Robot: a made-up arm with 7 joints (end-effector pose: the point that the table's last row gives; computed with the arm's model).
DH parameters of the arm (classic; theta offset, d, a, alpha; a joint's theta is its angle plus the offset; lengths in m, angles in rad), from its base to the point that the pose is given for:
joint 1: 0 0.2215 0 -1.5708
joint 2: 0 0 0 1.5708
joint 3: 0 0.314 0.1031 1.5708
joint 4: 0 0 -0.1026 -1.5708
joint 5: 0 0.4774 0 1.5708
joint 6: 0 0 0.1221 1.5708
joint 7: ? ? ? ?
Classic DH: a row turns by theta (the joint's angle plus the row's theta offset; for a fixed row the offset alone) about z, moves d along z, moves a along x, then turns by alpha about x.
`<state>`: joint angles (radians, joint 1 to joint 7).
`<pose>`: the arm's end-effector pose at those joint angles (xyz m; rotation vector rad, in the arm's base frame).
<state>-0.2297 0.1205 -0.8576 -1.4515 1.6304 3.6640 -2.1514</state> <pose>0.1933 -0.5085 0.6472 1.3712 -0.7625 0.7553</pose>
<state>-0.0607 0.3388 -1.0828 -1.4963 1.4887 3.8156 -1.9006</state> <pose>0.2608 -0.4985 0.6005 1.2227 -0.7397 0.5659</pose>
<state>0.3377 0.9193 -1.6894 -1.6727 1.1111 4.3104 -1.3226</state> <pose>0.3992 -0.3584 0.5429 0.3658 -0.2103 0.4699</pose>
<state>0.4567 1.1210 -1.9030 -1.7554 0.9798 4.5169 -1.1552</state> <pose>0.4205 -0.2875 0.5355 -0.0046 0.0771 0.5398</pose>
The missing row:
joint 7: 0 0 0 0
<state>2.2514 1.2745 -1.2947 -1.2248 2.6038 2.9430 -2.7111</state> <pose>0.1337 0.7405 0.2693 -0.6808 -2.2969 -2.0075</pose>
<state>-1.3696 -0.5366 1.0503 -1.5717 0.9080 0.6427 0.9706</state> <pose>0.6012 0.0818 0.6595 -2.4993 1.3167 1.1051</pose>
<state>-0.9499 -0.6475 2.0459 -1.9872 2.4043 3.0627 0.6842</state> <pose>0.3020 0.4882 0.2151 -1.5121 1.5600 0.0640</pose>
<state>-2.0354 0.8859 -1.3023 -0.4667 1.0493 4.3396 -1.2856</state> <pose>-0.3853 -0.4117 0.6580 -0.1192 0.0432 -0.6770</pose>
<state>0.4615 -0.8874 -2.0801 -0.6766 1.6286 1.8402 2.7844</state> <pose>-0.5621 -0.6492 0.5804 0.5513 0.4598 0.4829</pose>
